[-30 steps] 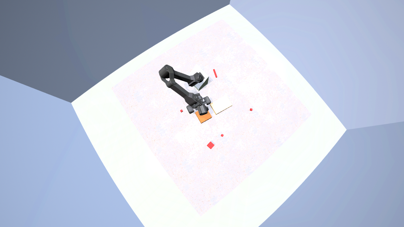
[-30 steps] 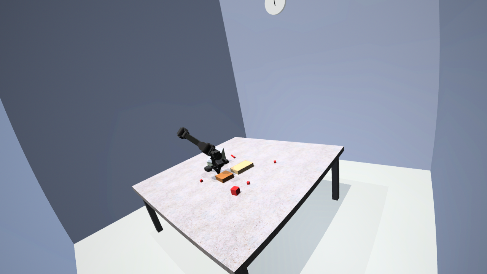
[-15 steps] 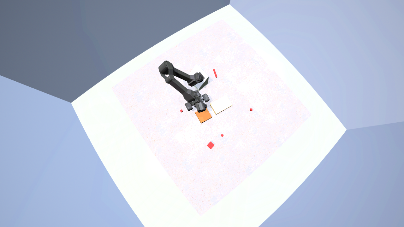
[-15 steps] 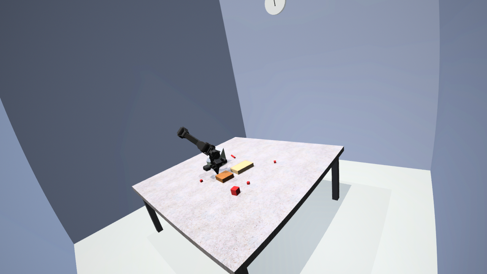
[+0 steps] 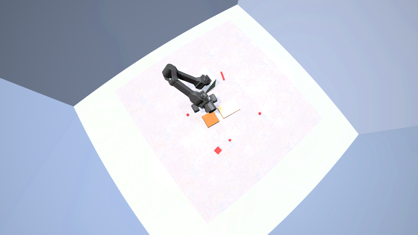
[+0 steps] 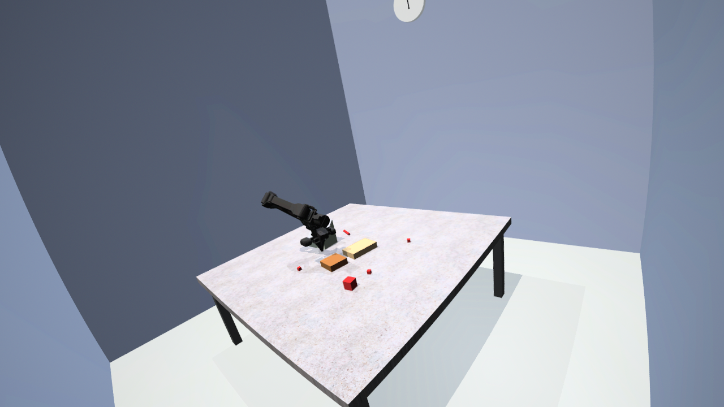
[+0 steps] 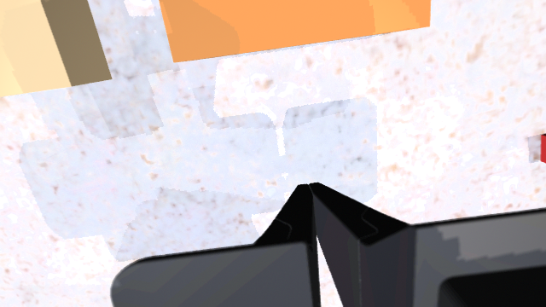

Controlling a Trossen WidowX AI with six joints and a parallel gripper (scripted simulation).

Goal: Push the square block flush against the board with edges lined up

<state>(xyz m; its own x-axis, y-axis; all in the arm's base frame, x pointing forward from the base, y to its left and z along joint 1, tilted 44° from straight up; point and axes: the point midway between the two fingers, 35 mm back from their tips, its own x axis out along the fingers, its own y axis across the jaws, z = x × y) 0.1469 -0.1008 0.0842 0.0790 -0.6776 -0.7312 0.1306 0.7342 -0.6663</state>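
My gripper tip is 10 cm short of the orange square block, 2 cm to the left of it and 3 cm above it. The rest, counted from my gripper tip: red cube (33 cm ahead, 12 cm to the right, 3 cm below); red stick (14 cm behind, 30 cm to the left, 4 cm below); pale cream board (12 cm ahead, 15 cm to the left, 3 cm below).
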